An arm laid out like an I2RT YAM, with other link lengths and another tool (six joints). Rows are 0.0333 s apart.
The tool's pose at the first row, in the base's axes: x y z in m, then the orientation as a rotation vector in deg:
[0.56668, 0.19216, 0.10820, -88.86, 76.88, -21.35]
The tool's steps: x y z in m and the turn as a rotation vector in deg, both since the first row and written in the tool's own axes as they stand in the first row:
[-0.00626, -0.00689, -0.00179, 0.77, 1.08, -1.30]
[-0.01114, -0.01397, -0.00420, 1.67, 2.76, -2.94]
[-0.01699, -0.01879, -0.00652, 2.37, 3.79, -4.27]
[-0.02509, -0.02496, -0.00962, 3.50, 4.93, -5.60]
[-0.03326, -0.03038, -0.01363, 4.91, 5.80, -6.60]
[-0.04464, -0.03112, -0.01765, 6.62, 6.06, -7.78]
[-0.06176, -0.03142, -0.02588, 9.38, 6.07, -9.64]
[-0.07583, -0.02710, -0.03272, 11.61, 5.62, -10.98]
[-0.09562, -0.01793, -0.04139, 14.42, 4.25, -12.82]
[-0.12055, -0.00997, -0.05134, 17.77, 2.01, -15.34]
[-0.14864, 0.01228, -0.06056, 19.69, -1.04, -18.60]
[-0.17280, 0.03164, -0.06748, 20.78, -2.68, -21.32]
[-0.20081, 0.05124, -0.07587, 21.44, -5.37, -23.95]
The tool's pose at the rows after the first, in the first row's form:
[0.56708, 0.19588, 0.11691, -89.16, 76.47, -23.52]
[0.56757, 0.19808, 0.12555, -89.56, 76.19, -26.48]
[0.56655, 0.20145, 0.13265, -89.90, 75.70, -28.59]
[0.56493, 0.20624, 0.14202, -89.85, 75.12, -31.04]
[0.56218, 0.21075, 0.15120, -89.32, 74.45, -33.23]
[0.55574, 0.21864, 0.15771, -88.65, 73.07, -35.17]
[0.54394, 0.22958, 0.16781, -87.53, 70.55, -37.90]
[0.53163, 0.23911, 0.17241, -86.49, 68.29, -39.58]
[0.51331, 0.25336, 0.17591, -85.28, 64.76, -41.08]
[0.49298, 0.27132, 0.18283, -83.98, 59.87, -42.49]
[0.46416, 0.29418, 0.17886, -84.32, 54.41, -42.86]
[0.44001, 0.31436, 0.17481, -84.96, 50.69, -43.63]
[0.41333, 0.33721, 0.17262, -85.84, 46.46, -43.24]

